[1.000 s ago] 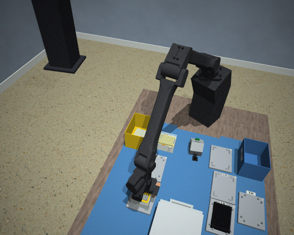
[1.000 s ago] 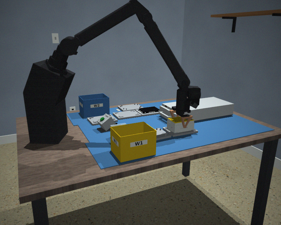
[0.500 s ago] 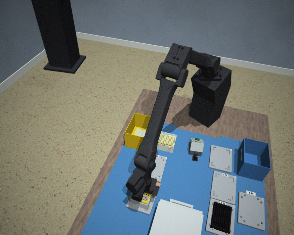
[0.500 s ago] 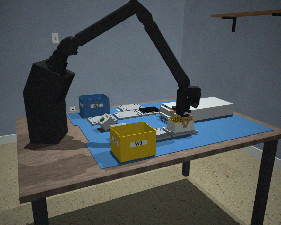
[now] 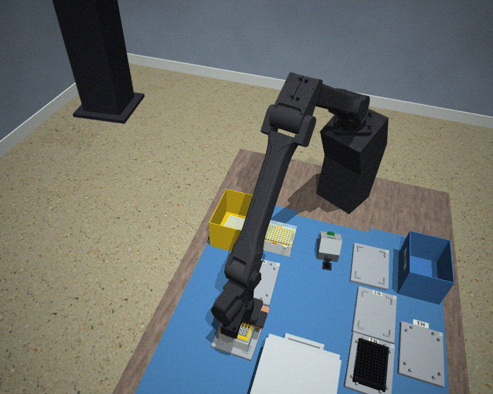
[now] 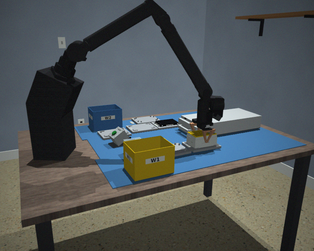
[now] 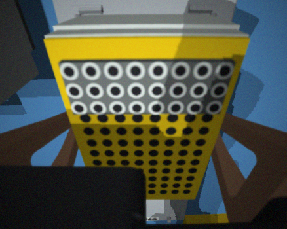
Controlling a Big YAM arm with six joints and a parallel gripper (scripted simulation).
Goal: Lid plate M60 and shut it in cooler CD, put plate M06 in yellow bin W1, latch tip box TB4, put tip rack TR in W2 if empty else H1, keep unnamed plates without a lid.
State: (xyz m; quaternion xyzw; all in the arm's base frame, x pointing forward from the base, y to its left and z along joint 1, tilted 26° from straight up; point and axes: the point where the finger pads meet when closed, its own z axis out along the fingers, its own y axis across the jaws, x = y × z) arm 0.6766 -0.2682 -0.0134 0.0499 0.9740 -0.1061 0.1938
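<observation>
My hand is 1 cm past the tip rack TR, 1 cm to the left of it and 1 cm below it. Round my hand: nest N2: 4 cm below; then nest N4: 18 cm behind, 2 cm to the left, 4 cm below; then clear plate lid: 13 cm ahead, 17 cm to the left, 2 cm below.
</observation>
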